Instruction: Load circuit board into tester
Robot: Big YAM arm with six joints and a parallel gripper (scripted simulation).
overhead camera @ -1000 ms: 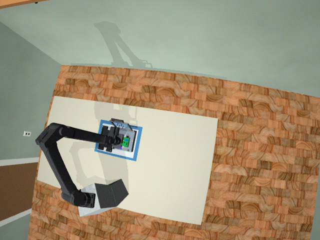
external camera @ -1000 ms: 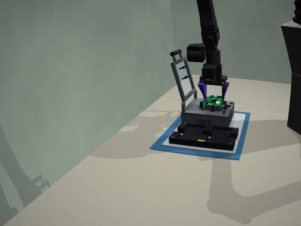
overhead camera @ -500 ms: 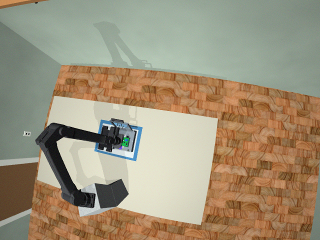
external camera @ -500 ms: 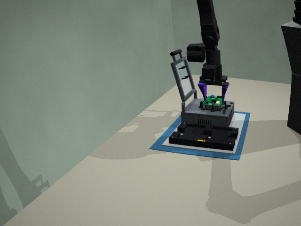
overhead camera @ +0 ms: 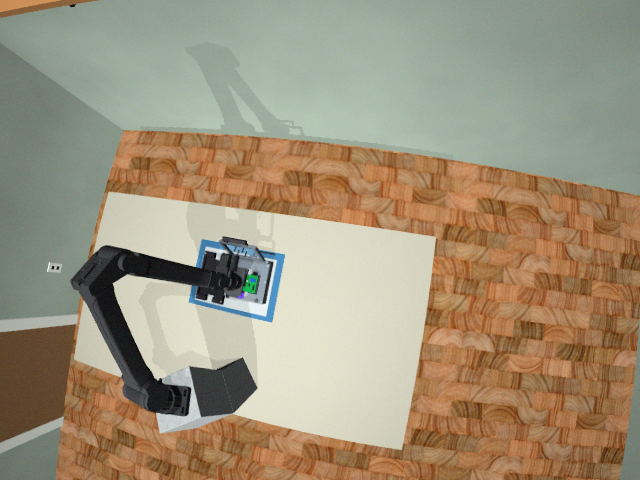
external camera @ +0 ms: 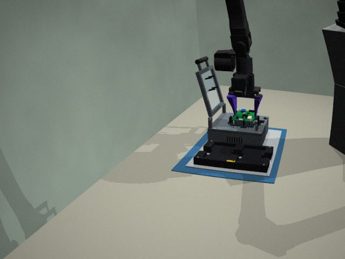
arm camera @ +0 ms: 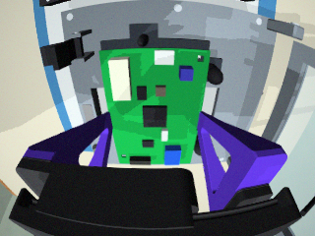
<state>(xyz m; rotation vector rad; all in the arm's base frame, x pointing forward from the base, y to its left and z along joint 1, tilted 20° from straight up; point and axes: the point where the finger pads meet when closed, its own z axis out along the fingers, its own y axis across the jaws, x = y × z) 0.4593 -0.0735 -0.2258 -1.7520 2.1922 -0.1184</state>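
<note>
Now: the green circuit board right at my hand. The rest, counted from my hand: tester (40 mm ahead, 30 mm to the left, 20 mm above); then tester lid (120 mm ahead, 90 mm above, 20 mm to the right); then tester plate (20 mm below, 10 mm to the left, 10 mm ahead).
</note>
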